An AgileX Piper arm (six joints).
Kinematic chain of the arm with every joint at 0, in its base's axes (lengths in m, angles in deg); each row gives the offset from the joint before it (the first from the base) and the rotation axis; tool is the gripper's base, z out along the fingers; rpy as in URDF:
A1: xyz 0 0 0.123 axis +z
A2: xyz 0 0 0 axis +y
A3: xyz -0.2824 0 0.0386 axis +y
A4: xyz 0.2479 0 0.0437 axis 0.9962 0 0.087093
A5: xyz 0 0 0 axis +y
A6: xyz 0.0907 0 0.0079 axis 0.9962 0 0.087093
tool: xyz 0 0 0 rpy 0 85 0
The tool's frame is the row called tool.
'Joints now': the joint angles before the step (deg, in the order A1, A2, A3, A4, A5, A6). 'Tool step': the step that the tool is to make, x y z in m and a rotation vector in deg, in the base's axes. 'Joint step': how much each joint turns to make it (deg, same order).
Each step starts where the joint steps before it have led.
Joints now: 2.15 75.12 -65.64 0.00 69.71 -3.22
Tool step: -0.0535 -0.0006 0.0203 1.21 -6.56 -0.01
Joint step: -0.01 -12.66 5.48 0.97 0.58 -0.01
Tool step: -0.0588 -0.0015 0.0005 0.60 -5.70 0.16
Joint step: 0.02 -13.92 7.50 0.43 0.70 -0.09
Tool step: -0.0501 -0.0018 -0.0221 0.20 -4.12 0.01
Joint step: 0.04 -13.40 9.21 0.02 0.07 0.04
